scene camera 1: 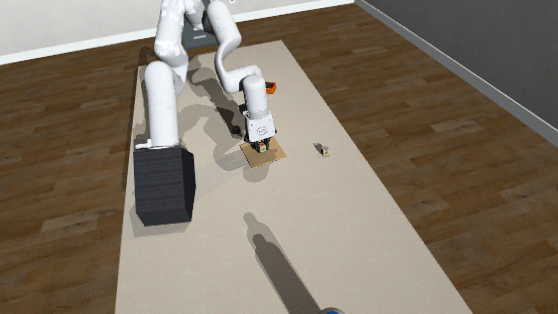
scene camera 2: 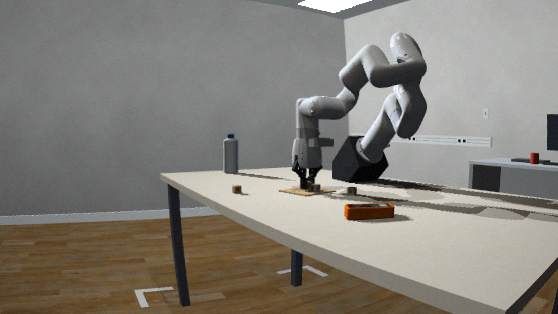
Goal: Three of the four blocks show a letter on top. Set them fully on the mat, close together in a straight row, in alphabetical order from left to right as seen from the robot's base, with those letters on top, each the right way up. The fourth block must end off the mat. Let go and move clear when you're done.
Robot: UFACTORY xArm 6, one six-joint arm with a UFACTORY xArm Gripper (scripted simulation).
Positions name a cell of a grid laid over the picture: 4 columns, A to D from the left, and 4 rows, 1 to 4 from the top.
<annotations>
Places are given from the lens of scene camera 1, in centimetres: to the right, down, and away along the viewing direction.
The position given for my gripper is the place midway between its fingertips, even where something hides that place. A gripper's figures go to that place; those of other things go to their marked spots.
my gripper (scene camera 1: B2): -6, -3, 119
tan mat (scene camera 1: B2): -1, -2, 118
</annotations>
